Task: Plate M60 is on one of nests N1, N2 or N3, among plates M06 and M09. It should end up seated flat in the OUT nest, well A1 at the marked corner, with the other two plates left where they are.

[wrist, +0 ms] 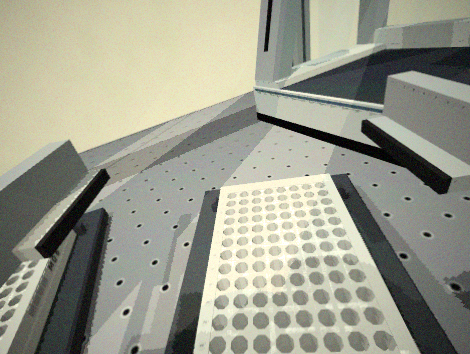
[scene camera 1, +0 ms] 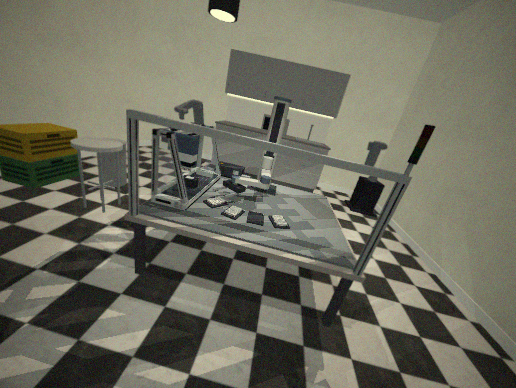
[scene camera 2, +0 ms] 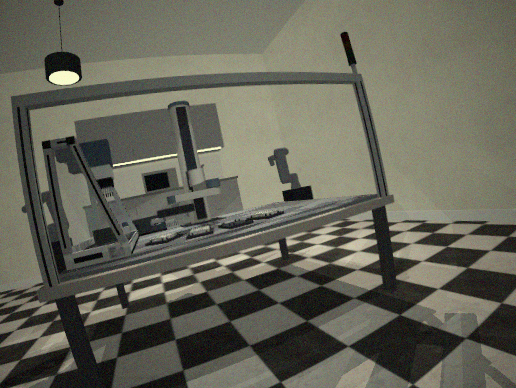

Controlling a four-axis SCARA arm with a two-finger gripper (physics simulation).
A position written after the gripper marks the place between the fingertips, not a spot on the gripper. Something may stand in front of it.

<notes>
In view: the gripper (wrist: 226, 132), a nest N2 (wrist: 67, 318), a nest N3 (wrist: 418, 317) and a metal post (scene camera 2: 23, 110).
The metal post is seen too in scene camera 1 (scene camera 1: 135, 211).
</notes>
